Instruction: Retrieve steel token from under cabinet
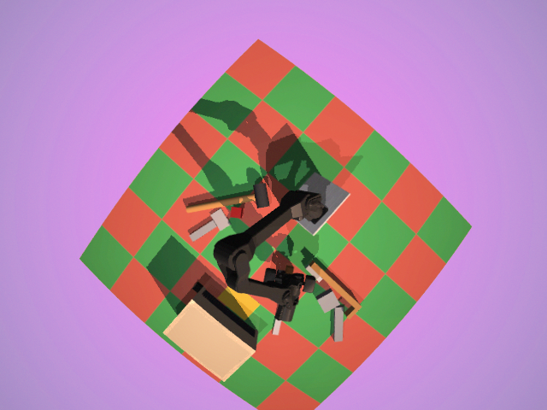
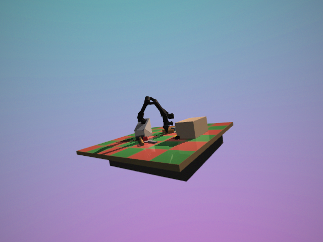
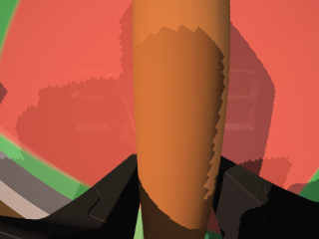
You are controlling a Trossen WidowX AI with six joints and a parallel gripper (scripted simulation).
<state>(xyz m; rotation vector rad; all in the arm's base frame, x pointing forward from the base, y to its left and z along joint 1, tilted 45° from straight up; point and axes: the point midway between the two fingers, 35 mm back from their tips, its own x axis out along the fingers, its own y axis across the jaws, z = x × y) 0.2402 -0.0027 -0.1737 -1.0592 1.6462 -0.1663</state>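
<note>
Now: the red cube 4 cm behind my gripper tip, 32 cm to the right of it and 1 cm above it. The rest, counted from my gripper tip: grey block 3 cm behind, 20 cm to the left, 1 cm above; grey bar 1 cm ahead, 31 cm to the left; pale bar 7 cm behind, 7 cm to the left.
</note>
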